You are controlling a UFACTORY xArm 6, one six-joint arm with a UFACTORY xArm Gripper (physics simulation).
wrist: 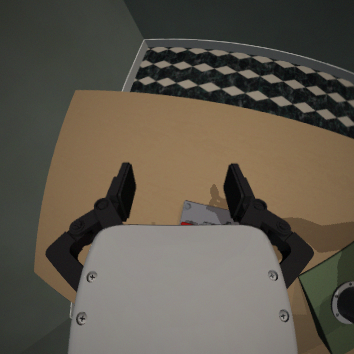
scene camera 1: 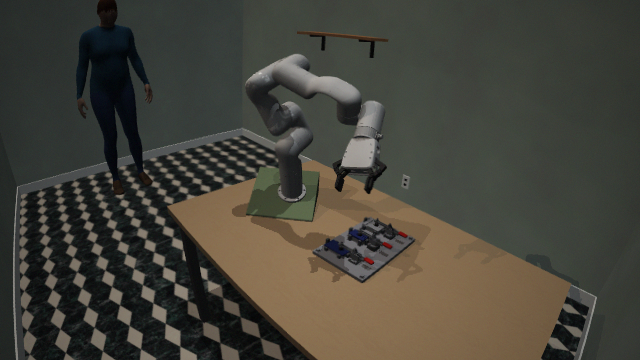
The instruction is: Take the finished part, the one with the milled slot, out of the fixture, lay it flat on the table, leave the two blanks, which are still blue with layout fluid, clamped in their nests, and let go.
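Frame: origin at the arm's base, x ahead, y left, z up, level; millimetres.
Where they show: gripper, fingertip midpoint: [wrist: 179,174] [scene camera 1: 352,190]; arm's base, link origin: [wrist: 349,301] [scene camera 1: 292,191].
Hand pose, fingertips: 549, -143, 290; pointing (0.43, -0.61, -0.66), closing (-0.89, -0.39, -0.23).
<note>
Things, the pixels of their top centre, and the offset from my fingertips, as dx, dy, dz. Level surfaces: height alone.
- fixture, top centre: [wrist: 209,266] [scene camera 1: 366,244] -112, +209, -335
- light grey part, top centre: [scene camera 1: 374,224] -180, +307, -314
- wooden table, surface height: dz -350
The fixture [scene camera 1: 382,261] [wrist: 202,212] is a grey plate with three clamp nests in a row. Two blue blanks [scene camera 1: 336,247] [scene camera 1: 358,235] sit in the front and middle nests in the scene view. A light grey part [scene camera 1: 373,226] sits in the rear nest, nearest the wall; its slot is too small to make out. My gripper [scene camera 1: 354,190] [wrist: 179,174] is open and empty, in the air above and behind the fixture, its fingers pointing down. In the wrist view the gripper body hides most of the fixture, including the part and both blanks.
Clamps with red handles [scene camera 1: 369,261] [scene camera 1: 387,245] [scene camera 1: 403,234] stand beside the nests. The wooden table [scene camera 1: 440,300] [wrist: 165,125] extends around the fixture. The green base plate [scene camera 1: 265,200] [wrist: 320,285] under the arm lies behind and left of the fixture in the scene view. A wall runs along the table's rear side.
</note>
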